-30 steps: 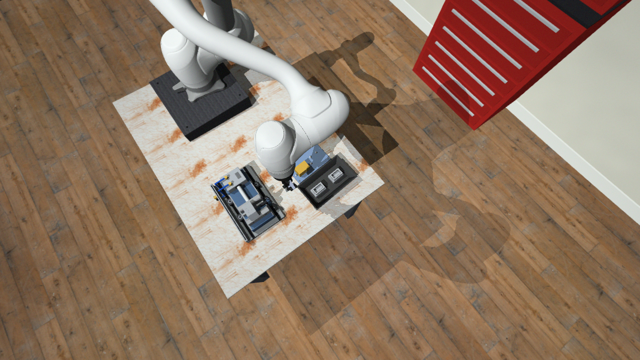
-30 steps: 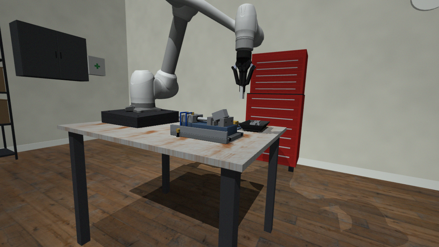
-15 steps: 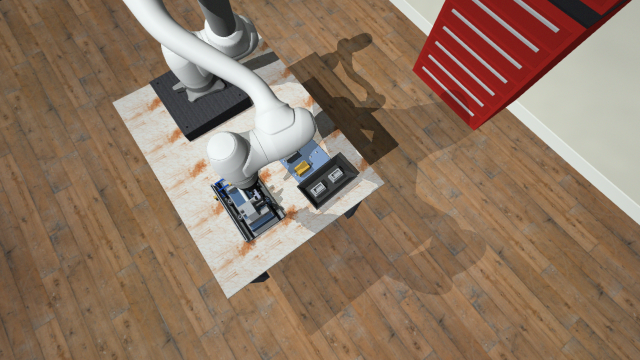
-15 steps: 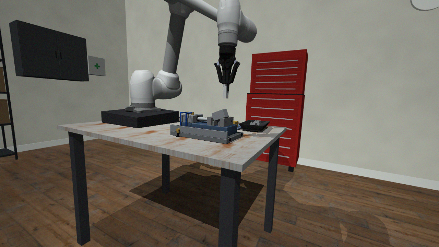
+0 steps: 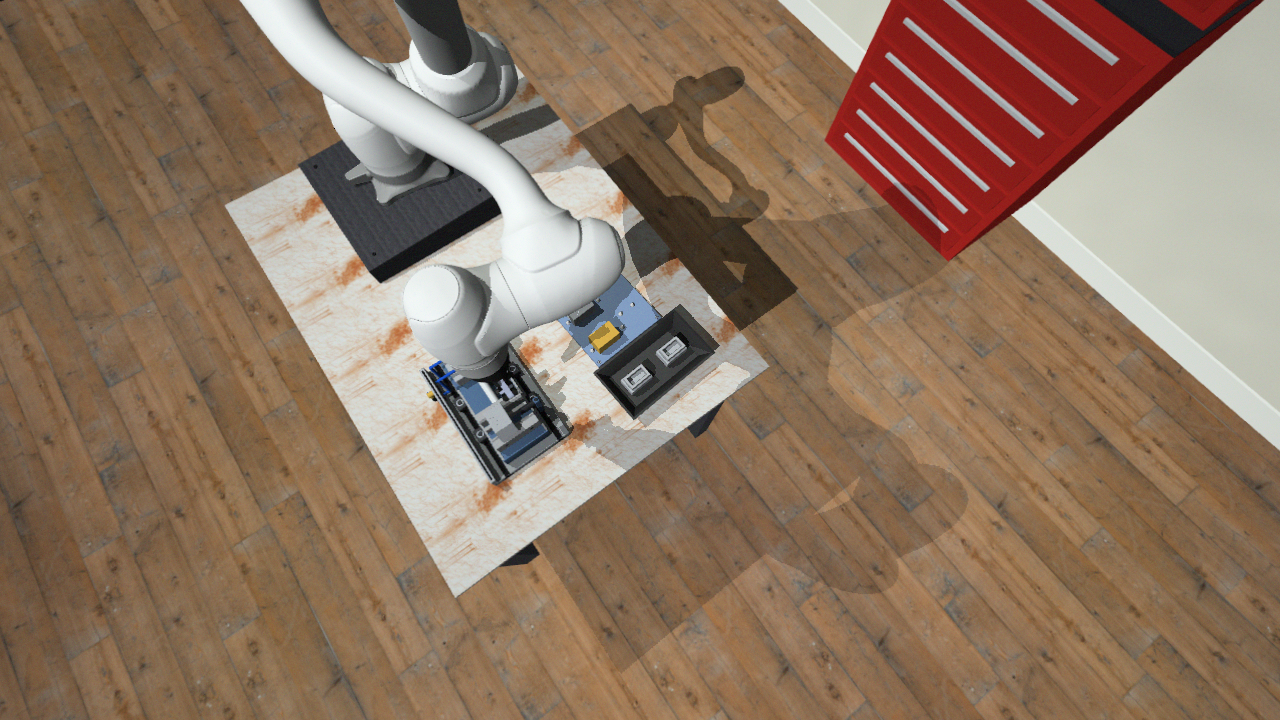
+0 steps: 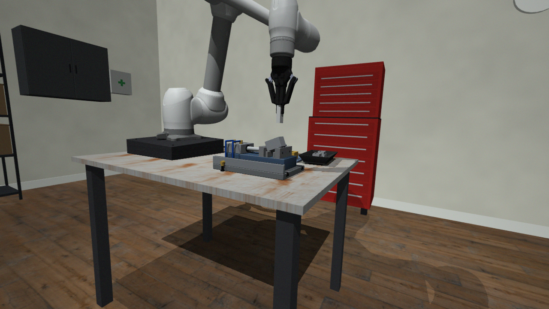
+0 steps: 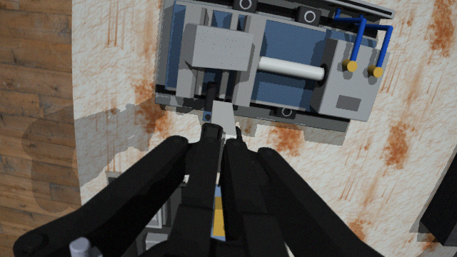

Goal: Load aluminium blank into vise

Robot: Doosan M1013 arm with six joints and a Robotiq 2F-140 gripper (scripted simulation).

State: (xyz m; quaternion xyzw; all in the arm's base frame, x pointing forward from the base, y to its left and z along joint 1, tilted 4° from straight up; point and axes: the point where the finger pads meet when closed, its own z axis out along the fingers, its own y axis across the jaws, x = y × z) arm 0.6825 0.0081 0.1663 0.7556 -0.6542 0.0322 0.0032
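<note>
Now: the aluminium blank 110 mm below my hand, 50 mm to the right of it and 20 mm ahead of it. The rest, counted from my hand: moving jaw (140 mm below, 40 mm to the right, 20 mm behind); piston rod (140 mm below, 70 mm behind, 50 mm to the right); work stop (120 mm below, 10 mm to the left, 10 mm ahead).
</note>
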